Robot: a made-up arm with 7 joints. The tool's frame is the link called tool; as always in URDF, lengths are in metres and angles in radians.
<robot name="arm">
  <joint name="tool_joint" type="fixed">
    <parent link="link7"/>
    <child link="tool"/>
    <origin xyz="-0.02 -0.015 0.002" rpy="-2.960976 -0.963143 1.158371"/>
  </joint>
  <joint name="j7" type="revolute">
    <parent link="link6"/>
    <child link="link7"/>
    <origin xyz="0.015 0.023 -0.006"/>
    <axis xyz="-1 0 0"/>
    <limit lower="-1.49" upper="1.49"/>
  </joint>
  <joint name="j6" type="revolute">
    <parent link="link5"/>
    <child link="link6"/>
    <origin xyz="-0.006 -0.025 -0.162"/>
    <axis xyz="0 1 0"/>
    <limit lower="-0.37" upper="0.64"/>
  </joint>
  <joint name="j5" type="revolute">
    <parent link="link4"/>
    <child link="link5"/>
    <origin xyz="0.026 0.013 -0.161"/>
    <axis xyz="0 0 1"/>
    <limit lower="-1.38" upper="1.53"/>
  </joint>
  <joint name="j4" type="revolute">
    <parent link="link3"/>
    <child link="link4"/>
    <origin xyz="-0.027 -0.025 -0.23"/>
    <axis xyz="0 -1 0"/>
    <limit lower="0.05" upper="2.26"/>
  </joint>
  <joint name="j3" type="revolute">
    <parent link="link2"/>
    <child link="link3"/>
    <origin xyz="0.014 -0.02 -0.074"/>
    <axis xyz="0 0 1"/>
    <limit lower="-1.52" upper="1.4"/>
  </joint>
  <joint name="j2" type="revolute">
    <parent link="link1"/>
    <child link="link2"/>
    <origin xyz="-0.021 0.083 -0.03"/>
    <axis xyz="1 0 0"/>
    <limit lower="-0.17" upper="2"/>
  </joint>
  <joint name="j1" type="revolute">
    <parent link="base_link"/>
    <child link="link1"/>
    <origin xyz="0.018 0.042 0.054"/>
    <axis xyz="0 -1 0"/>
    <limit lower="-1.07" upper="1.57"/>
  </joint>
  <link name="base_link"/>
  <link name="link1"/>
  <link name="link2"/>
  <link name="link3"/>
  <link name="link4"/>
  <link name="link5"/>
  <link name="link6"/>
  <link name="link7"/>
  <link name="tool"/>
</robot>
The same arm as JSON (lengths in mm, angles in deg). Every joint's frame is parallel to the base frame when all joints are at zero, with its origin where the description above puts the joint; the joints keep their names.
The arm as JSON. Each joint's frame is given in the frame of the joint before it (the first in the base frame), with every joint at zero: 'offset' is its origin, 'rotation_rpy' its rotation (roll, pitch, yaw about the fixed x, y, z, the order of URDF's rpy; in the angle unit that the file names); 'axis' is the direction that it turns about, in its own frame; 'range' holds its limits. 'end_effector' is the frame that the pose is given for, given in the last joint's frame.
{"length_unit": "mm", "angle_unit": "deg", "chain": [
  {"id": "j1", "offset": [18.0, 42.0, 54.0], "rotation_rpy": [0.0, 0.0, 0.0], "axis": [0.0, -1.0, 0.0], "range": [-61.31, 89.95]},
  {"id": "j2", "offset": [-21.0, 83.0, -30.0], "rotation_rpy": [0.0, 0.0, 0.0], "axis": [1.0, 0.0, 0.0], "range": [-9.74, 114.59]},
  {"id": "j3", "offset": [14.0, -20.0, -74.0], "rotation_rpy": [0.0, 0.0, 0.0], "axis": [0.0, 0.0, 1.0], "range": [-87.09, 80.21]},
  {"id": "j4", "offset": [-27.0, -25.0, -230.0], "rotation_rpy": [0.0, 0.0, 0.0], "axis": [0.0, -1.0, 0.0], "range": [2.86, 129.49]},
  {"id": "j5", "offset": [26.0, 13.0, -161.0], "rotation_rpy": [0.0, 0.0, 0.0], "axis": [0.0, 0.0, 1.0], "range": [-79.07, 87.66]},
  {"id": "j6", "offset": [-6.0, -25.0, -162.0], "rotation_rpy": [0.0, 0.0, 0.0], "axis": [0.0, 1.0, 0.0], "range": [-21.2, 36.67]},
  {"id": "j7", "offset": [15.0, 23.0, -6.0], "rotation_rpy": [0.0, 0.0, 0.0], "axis": [-1.0, 0.0, 0.0], "range": [-85.37, 85.37]}
], "end_effector": {"offset": [-20.0, -15.0, 2.0], "rotation_rpy": [-169.65, -55.18, 66.37]}}

